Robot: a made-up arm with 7 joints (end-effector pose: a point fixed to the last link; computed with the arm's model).
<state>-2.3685 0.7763 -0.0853 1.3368 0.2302 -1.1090 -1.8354</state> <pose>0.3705 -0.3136 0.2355 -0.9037 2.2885 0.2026</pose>
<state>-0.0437 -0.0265 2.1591 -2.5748 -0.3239 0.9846 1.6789</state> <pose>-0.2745 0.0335 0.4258 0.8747 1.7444 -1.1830</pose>
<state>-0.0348 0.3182 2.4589 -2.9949 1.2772 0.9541 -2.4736</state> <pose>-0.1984 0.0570 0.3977 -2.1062 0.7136 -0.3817</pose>
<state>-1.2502 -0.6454 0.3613 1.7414 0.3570 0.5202 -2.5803</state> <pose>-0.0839 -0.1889 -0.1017 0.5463 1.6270 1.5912</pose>
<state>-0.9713 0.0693 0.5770 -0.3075 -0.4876 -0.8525 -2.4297</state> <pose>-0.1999 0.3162 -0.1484 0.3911 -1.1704 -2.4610</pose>
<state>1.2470 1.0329 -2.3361 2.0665 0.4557 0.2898 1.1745</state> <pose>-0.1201 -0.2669 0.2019 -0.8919 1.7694 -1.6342</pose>
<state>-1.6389 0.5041 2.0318 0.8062 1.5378 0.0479 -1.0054</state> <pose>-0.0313 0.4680 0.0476 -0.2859 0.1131 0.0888</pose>
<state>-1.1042 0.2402 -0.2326 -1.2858 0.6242 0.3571 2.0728</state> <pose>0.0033 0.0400 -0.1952 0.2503 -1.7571 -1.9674</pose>
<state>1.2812 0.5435 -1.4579 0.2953 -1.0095 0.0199 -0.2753</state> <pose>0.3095 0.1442 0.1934 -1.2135 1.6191 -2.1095</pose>
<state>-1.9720 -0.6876 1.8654 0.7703 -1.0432 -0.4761 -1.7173</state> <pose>-0.5165 0.0316 -0.0560 1.8986 1.7413 0.8778</pose>
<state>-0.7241 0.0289 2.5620 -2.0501 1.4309 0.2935 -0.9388</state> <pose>-0.2679 -0.1103 0.4958 -2.4151 1.4038 -0.9927</pose>
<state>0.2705 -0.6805 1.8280 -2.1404 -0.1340 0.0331 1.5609</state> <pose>-0.3937 -0.0745 0.3913 -0.5901 1.5274 -1.0916</pose>
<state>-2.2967 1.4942 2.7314 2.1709 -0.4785 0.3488 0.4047</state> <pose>-0.0287 0.2577 0.1719 -0.4847 1.2723 -1.0075</pose>
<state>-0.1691 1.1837 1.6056 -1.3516 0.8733 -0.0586 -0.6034</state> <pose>-0.1671 0.1095 0.8112 1.2506 -1.9273 0.4254</pose>
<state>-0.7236 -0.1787 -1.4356 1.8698 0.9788 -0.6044 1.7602</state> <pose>0.1736 -0.1193 0.3953 -2.5177 -0.1017 -0.7621</pose>
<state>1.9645 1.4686 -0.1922 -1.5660 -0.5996 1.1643 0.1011</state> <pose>0.3740 -0.2813 0.5271 1.7590 0.2670 1.0852</pose>
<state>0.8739 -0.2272 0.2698 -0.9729 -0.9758 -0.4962 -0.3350</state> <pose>-0.3095 0.3729 0.6422 0.4692 -0.3511 -0.6624</pose>
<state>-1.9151 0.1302 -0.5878 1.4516 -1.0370 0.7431 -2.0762</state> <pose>0.3004 -0.2998 0.1774 -1.4907 0.4717 1.6175</pose>
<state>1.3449 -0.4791 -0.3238 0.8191 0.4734 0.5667 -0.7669</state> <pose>0.1643 0.2868 0.6921 -0.1113 0.5367 -0.9536</pose>
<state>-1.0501 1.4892 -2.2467 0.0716 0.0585 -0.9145 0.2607</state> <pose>-0.1789 -0.4522 0.4206 2.3916 -0.4231 1.1287</pose>
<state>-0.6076 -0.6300 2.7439 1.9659 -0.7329 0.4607 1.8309</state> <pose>-0.3311 0.2536 0.4212 0.3137 2.5526 0.1957</pose>
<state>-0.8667 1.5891 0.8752 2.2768 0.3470 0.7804 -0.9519</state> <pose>0.3043 0.0222 0.3856 0.4821 2.3706 -1.7584</pose>
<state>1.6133 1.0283 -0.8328 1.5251 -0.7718 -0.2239 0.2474</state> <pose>0.2791 0.1331 0.2675 1.1270 -2.6744 1.0244</pose>
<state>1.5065 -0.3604 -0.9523 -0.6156 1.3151 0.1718 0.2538</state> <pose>0.1798 0.3732 0.6535 -0.4034 -0.9704 1.0570</pose>
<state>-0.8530 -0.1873 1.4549 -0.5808 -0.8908 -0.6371 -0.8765</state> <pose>-0.4533 0.3278 0.2778 -0.5507 -0.0685 -0.7561</pose>
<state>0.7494 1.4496 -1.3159 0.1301 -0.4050 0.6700 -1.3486</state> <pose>0.2283 0.0682 0.0226 1.7349 -1.9845 1.0488</pose>
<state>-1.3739 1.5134 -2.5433 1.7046 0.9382 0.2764 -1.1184</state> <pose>-0.1794 0.0279 0.6056 0.1900 0.4036 0.4946</pose>
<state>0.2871 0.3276 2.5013 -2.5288 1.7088 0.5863 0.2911</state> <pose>-0.2645 -0.0293 0.4152 0.4585 1.6633 1.2873</pose>
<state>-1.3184 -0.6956 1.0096 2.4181 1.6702 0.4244 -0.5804</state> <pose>-0.1773 -0.2513 0.0005 -2.3496 0.3125 -0.4037</pose>
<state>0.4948 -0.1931 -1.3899 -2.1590 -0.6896 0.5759 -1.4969</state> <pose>0.0172 0.1162 0.1861 -1.5905 -0.7611 -0.8380</pose>
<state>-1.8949 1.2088 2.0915 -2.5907 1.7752 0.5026 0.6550</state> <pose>-0.1282 0.0490 0.1324 -0.0350 1.0758 -0.4973</pose>
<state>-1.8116 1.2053 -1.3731 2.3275 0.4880 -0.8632 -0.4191</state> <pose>-0.0163 -0.1594 0.4687 -0.1197 0.7926 0.6568</pose>
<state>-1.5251 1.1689 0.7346 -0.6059 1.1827 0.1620 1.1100</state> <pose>0.2745 0.4225 0.0525 -1.1982 -0.0497 2.2767</pose>
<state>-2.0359 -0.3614 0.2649 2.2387 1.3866 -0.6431 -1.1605</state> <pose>0.0092 -0.3867 0.1964 -1.4018 -2.5152 -0.4367</pose>
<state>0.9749 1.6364 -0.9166 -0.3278 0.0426 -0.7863 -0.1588</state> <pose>0.4121 0.1529 0.1995 -0.1293 1.0178 -1.2718</pose>
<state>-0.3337 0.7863 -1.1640 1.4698 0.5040 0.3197 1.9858</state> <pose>0.2248 -0.2657 0.2434 -0.2774 0.6638 -0.6897</pose>
